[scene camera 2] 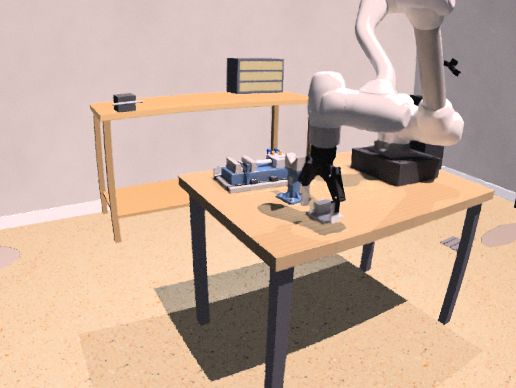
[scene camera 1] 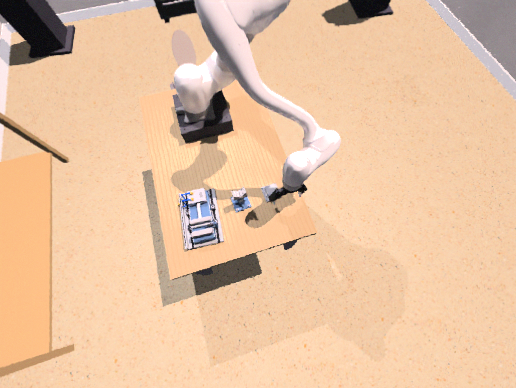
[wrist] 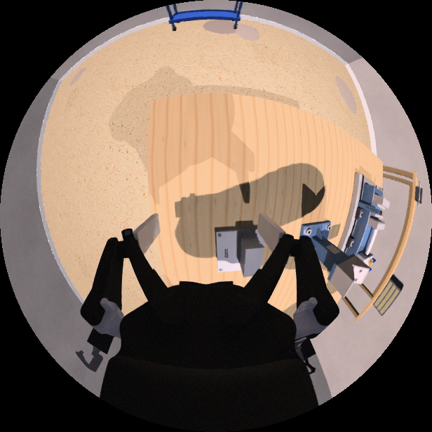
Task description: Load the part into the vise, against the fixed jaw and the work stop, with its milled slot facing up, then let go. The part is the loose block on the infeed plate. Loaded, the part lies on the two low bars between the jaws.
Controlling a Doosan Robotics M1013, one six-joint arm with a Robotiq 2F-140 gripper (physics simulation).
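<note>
The part, a grey block, stands on the light infeed plate. Its milled slot cannot be made out. My gripper is open and empty, pointing down low over the plate. In the wrist view the block lies between the finger lines, well off-centre towards the right finger; contact cannot be told. The blue and grey vise stands across the table, its jaws upright. Its work stop and the low bars cannot be told apart clearly.
A blue stand with a tilted grey head stands between the infeed plate and the vise, close to one finger. The black robot base is at the table's far end. A wooden bench stands behind.
</note>
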